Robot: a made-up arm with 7 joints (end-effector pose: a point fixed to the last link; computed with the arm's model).
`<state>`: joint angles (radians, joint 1 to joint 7).
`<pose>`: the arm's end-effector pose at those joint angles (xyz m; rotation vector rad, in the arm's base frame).
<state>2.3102 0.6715 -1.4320 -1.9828 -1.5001 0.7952 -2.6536</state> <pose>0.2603 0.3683 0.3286 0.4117 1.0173 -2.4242</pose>
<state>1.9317 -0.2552 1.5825 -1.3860 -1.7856 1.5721 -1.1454</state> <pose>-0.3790 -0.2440 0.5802 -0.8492 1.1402 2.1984</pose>
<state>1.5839 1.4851 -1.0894 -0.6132 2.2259 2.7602 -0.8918</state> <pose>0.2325 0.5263 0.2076 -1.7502 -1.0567 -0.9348</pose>
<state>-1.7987 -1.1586 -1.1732 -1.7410 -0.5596 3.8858 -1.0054</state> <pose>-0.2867 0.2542 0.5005 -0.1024 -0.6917 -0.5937</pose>
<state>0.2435 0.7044 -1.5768 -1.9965 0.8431 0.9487 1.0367</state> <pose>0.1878 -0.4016 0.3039 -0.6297 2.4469 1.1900</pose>
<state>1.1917 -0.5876 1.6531 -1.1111 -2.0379 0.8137 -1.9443</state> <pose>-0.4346 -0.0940 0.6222 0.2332 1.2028 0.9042</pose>
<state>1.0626 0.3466 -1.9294 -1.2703 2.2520 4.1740 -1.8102</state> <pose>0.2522 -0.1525 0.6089 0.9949 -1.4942 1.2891</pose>
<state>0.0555 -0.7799 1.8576 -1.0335 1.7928 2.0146 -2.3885</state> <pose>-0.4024 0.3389 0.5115 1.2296 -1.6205 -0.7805</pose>
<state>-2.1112 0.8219 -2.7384 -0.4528 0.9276 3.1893 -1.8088</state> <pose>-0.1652 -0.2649 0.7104 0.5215 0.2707 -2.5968</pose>
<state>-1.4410 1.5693 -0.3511 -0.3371 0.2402 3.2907 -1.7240</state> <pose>0.0372 -0.5540 0.1851 1.7201 0.2668 -0.1829</pose>
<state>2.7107 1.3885 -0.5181 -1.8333 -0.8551 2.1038 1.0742</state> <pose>-0.1634 0.3053 -0.1297 0.8591 1.6427 1.2944</pose>
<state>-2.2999 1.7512 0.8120 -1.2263 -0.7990 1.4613 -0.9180</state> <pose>-0.0088 -0.4576 -0.1183 -2.0297 0.3839 -0.0952</pose>
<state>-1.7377 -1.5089 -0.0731 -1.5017 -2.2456 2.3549 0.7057</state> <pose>0.0430 0.2527 0.6959 -0.5673 -0.6325 -0.1481</pose>
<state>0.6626 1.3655 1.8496 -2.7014 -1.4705 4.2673 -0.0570</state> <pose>-0.1615 0.1794 0.3327 0.3092 -0.4722 0.1328</pose>
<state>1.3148 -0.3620 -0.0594 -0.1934 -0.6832 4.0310 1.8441</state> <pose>-0.0574 -0.1351 0.7259 0.8987 -0.5155 -0.7141</pose>
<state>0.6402 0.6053 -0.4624 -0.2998 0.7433 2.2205 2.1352</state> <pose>0.3610 0.1884 0.6876 -1.1852 1.2910 0.0780</pose>
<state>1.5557 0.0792 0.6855 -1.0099 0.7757 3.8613 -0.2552</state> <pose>-0.1398 0.2620 0.6722 -0.7294 -0.0973 -0.6087</pose>
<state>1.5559 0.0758 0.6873 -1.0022 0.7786 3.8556 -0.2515</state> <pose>-0.1390 0.2593 0.6748 -0.7239 -0.0937 -0.5978</pose>
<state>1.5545 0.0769 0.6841 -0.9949 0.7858 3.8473 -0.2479</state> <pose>-0.1367 0.2597 0.6761 -0.7263 -0.0910 -0.5892</pose>
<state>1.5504 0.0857 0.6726 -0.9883 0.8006 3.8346 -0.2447</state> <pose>-0.1317 0.2654 0.6751 -0.7425 -0.0897 -0.5845</pose>
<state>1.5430 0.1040 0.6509 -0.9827 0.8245 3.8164 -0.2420</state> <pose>-0.1232 0.2775 0.6711 -0.7753 -0.0898 -0.5843</pose>
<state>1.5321 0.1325 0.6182 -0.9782 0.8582 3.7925 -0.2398</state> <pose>-0.1107 0.2961 0.6633 -0.8257 -0.0903 -0.5885</pose>
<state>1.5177 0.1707 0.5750 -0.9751 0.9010 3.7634 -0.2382</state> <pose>-0.0938 0.3199 0.6513 -0.8923 -0.0900 -0.5968</pose>
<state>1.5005 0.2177 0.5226 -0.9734 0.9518 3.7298 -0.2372</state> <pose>-0.0725 0.3474 0.6345 -0.9729 -0.0874 -0.6076</pose>
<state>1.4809 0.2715 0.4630 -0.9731 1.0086 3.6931 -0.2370</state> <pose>-0.0470 0.3762 0.6129 -1.0635 -0.0809 -0.6206</pose>
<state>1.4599 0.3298 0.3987 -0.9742 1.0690 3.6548 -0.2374</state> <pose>-0.0182 0.4038 0.5872 -1.1595 -0.0695 -0.6343</pose>
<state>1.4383 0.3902 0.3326 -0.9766 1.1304 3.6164 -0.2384</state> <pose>0.0127 0.4283 0.5583 -1.2563 -0.0534 -0.6482</pose>
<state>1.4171 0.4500 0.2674 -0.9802 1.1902 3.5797 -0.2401</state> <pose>0.0441 0.4483 0.5279 -1.3497 -0.0330 -0.6622</pose>
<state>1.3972 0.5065 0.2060 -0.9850 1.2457 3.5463 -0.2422</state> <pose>0.0741 0.4632 0.4976 -1.4357 -0.0100 -0.6760</pose>
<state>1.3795 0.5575 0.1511 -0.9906 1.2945 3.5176 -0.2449</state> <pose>0.1013 0.4732 0.4693 -1.5114 0.0131 -0.6897</pose>
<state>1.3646 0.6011 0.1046 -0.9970 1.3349 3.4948 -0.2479</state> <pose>0.1243 0.4793 0.4444 -1.5753 0.0344 -0.7032</pose>
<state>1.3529 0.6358 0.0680 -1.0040 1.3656 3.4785 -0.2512</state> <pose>0.1423 0.4824 0.4239 -1.6264 0.0518 -0.7164</pose>
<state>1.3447 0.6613 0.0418 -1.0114 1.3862 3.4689 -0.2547</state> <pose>0.1550 0.4839 0.4082 -1.6651 0.0637 -0.7292</pose>
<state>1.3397 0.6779 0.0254 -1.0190 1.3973 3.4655 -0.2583</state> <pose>0.1629 0.4845 0.3973 -1.6923 0.0699 -0.7415</pose>
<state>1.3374 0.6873 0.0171 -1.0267 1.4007 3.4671 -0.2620</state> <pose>0.1667 0.4848 0.3902 -1.7104 0.0709 -0.7532</pose>
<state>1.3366 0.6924 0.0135 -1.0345 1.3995 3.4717 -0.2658</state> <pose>0.1681 0.4851 0.3853 -1.7233 0.0688 -0.7648</pose>
